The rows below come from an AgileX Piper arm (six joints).
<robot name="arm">
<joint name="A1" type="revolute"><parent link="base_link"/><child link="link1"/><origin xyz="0 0 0.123" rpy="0 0 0"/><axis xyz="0 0 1"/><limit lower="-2.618" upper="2.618"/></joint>
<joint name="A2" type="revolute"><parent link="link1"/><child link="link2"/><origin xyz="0 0 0" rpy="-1.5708 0 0"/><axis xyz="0 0 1"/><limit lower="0" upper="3.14"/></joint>
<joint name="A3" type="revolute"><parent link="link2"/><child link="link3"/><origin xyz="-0.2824 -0.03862 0" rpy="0 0 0"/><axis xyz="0 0 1"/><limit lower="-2.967" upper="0"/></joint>
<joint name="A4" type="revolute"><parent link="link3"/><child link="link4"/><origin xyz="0.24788 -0.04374 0" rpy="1.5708 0 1.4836"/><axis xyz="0 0 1"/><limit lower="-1.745" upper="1.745"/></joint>
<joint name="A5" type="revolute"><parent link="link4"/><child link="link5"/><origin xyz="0 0 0" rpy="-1.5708 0 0"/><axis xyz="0 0 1"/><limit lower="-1.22" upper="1.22"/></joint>
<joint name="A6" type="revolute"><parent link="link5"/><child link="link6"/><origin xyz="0 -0.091 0" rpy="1.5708 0 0"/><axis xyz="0 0 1"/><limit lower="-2.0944" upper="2.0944"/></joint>
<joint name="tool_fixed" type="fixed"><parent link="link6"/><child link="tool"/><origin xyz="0 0 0" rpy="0 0 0"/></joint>
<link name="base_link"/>
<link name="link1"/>
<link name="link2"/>
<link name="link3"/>
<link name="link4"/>
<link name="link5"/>
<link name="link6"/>
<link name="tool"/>
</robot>
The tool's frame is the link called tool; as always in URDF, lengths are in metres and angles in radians.
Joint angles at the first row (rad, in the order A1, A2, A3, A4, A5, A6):
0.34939 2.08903 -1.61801 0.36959 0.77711 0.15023
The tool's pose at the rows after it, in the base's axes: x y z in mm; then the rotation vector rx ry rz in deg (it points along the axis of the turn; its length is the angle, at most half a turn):
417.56, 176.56, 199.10, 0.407, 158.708, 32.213
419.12, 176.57, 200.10, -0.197, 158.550, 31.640
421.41, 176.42, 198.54, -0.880, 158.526, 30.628
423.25, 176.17, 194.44, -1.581, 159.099, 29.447
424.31, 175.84, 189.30, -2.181, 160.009, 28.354
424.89, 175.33, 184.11, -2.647, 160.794, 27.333
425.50, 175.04, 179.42, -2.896, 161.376, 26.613
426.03, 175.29, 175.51, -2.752, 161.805, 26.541
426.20, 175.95, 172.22, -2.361, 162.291, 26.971
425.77, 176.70, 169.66, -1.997, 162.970, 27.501
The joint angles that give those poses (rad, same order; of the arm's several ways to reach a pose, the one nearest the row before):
0.34938 2.08850 -1.62920 0.36385 0.78789 0.15005
0.34938 2.09228 -1.64022 0.35344 0.79253 0.15013
0.34937 2.10162 -1.65115 0.33785 0.79392 0.15072
0.34938 2.11472 -1.65972 0.32182 0.79974 0.15134
0.34938 2.12783 -1.66470 0.30846 0.80791 0.15171
0.34938 2.13872 -1.66522 0.29654 0.81169 0.15209
0.34939 2.14859 -1.66523 0.28866 0.81230 0.15256
0.34938 2.15721 -1.66522 0.28996 0.81105 0.15258
0.34938 2.16464 -1.66521 0.29869 0.81171 0.15181
0.34961 2.17025 -1.66522 0.30876 0.81754 0.15109

